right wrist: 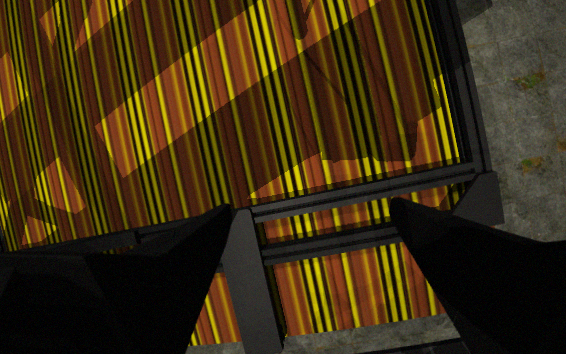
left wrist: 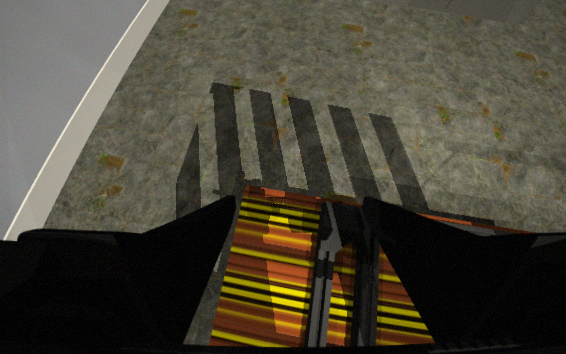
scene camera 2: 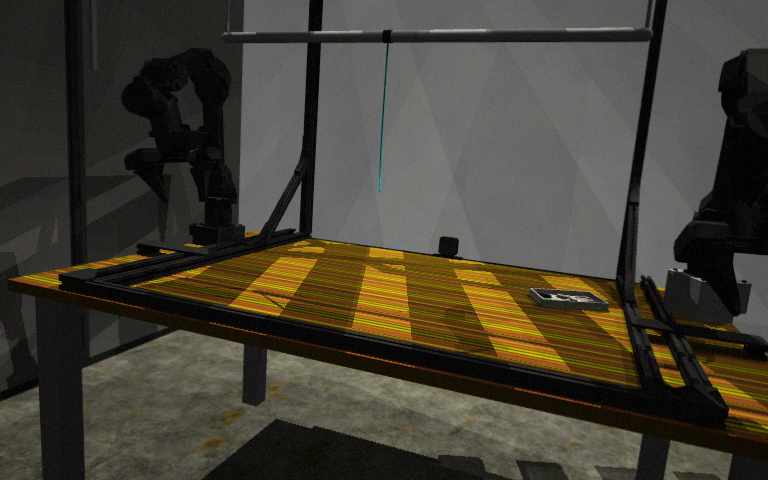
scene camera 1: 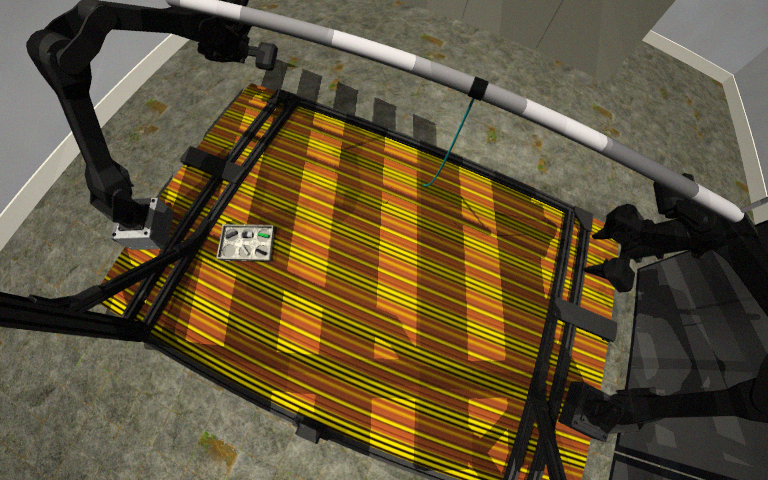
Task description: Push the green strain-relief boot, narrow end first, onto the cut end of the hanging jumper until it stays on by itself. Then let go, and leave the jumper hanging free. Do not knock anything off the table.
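Places are measured from the left arm's base along level axes (x ahead, y left, z up), in millimetres.
Where they show: left gripper, fingertip midpoint: (left wrist: 299,202) (scene camera 1: 254,61); right gripper, fingertip midpoint: (right wrist: 309,208) (scene camera 2: 186,200) (scene camera 1: 588,253); left arm's base, link origin: (scene camera 1: 133,217); right arm's base, link origin: (scene camera 2: 217,224) (scene camera 1: 595,412).
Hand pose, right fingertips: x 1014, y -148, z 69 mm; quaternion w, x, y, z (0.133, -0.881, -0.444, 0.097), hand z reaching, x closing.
Each offset is from my right fingertips to the top centre of the thing. "pt": to the spot under its first point.
The green boot {717 mm back, 122 mm left, 135 mm down} (scene camera 1: 263,232) lies in the top right compartment of a small pale tray {759 mm back, 104 mm left, 131 mm down} (scene camera 1: 245,260) (scene camera 2: 572,307), at the left of the table in scene camera 1. The teal jumper {pt 370 mm back, 94 mm left, 236 mm up} (scene camera 1: 457,140) (scene camera 2: 382,113) hangs from a black clip on the overhead bar; its lower end is free above the table and curves slightly in scene camera 1. My left gripper (left wrist: 299,202) is open and empty, high at the upper left in scene camera 1, far from the tray. My right gripper (right wrist: 309,208) (scene camera 1: 590,253) is open and empty over the table's right side in scene camera 1. The boot's narrow end is too small to tell.
Other small grey and dark parts lie in the tray's compartments. The striped bar {pt 481 mm back, 142 mm left, 331 mm up} (scene camera 1: 373,49) (scene camera 2: 481,35) with its black clip {pt 373 mm back, 87 mm left, 331 mm up} (scene camera 1: 478,88) (scene camera 2: 387,36) spans above the table. Black frame rails (scene camera 1: 566,271) edge the tabletop, with uprights in scene camera 2.
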